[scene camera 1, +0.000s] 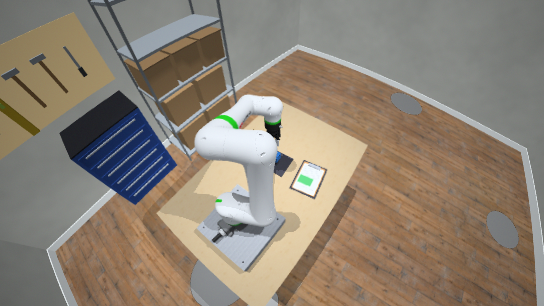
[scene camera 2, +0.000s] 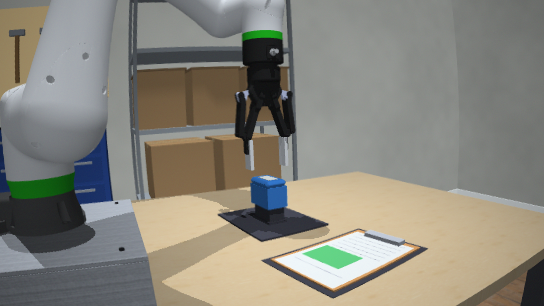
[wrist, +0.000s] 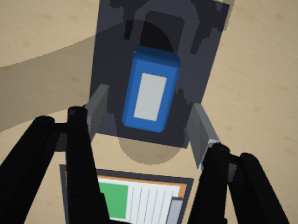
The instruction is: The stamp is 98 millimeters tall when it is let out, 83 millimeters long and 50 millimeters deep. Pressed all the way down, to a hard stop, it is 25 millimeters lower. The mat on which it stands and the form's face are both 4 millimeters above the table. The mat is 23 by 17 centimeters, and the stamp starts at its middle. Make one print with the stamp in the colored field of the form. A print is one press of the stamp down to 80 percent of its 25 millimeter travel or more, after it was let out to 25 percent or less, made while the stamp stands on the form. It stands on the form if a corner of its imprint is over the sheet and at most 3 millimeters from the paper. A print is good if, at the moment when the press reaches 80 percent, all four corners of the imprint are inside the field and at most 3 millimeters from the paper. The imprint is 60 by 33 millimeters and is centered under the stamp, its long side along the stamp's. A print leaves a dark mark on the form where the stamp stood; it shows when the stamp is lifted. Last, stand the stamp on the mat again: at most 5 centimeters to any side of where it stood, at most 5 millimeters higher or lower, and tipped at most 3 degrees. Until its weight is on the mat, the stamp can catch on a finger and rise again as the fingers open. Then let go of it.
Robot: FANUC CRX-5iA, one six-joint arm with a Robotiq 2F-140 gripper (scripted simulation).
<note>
The pictures show: my gripper, a stamp and a form.
My gripper shows as well in the wrist view.
</note>
